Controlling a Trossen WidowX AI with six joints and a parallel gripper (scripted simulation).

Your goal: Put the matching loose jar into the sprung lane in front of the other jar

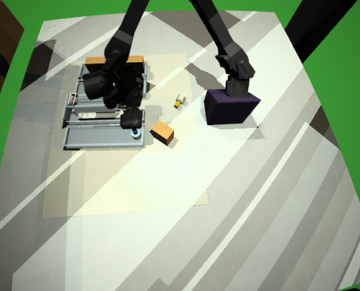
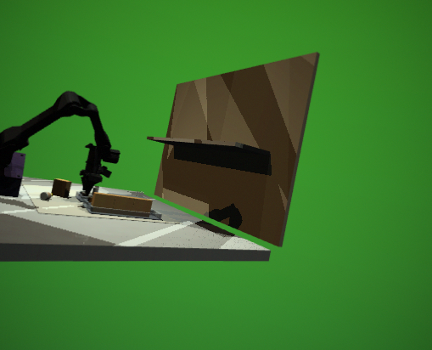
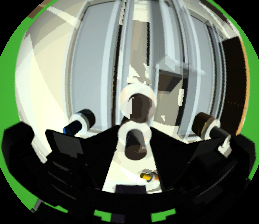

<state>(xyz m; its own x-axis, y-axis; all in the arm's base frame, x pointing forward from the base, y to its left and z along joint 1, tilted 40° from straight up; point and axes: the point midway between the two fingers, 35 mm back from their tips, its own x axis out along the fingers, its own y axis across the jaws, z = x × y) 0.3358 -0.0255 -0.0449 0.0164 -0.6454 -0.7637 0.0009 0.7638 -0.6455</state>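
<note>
The cardboard box lies 9 cm behind my gripper tip, 8 cm to the left of it and 1 cm above it. Round my gripper tip: red mark (22 cm ahead, 4 cm to the right, 4 cm above).
</note>
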